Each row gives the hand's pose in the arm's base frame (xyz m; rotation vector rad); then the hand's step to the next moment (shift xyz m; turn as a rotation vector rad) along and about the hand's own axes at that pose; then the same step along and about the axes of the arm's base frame.
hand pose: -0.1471 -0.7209 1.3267 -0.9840 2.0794 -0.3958
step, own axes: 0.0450 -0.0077 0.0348 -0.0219 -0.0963 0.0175
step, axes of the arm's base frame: 0.0130 -0.0374 -0.0416 0.0713 -0.0452 0.0541
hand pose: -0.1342 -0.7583 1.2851 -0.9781 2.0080 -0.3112
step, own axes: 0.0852 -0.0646 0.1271 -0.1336 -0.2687 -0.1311
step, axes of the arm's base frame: 0.1062 -0.0883 -0.0922 0.0808 -0.0971 0.3021
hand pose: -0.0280 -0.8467 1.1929 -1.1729 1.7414 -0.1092
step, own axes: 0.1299 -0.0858 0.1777 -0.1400 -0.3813 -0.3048
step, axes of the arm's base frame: 0.1856 -0.0675 -0.1296 0.0228 -0.2240 0.4552
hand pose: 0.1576 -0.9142 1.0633 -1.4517 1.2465 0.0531
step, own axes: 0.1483 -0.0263 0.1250 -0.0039 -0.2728 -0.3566
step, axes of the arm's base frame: 0.1553 -0.0078 -0.1189 -0.0231 -0.3236 0.3104
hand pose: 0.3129 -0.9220 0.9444 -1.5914 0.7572 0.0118
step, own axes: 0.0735 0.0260 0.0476 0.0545 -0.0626 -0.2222
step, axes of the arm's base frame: 0.0649 0.0097 -0.0636 -0.0203 -0.2244 0.0742
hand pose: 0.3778 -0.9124 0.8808 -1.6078 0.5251 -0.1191
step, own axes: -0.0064 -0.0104 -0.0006 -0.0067 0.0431 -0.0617
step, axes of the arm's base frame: -0.0032 0.0022 0.0116 -0.0407 -0.0546 -0.0327
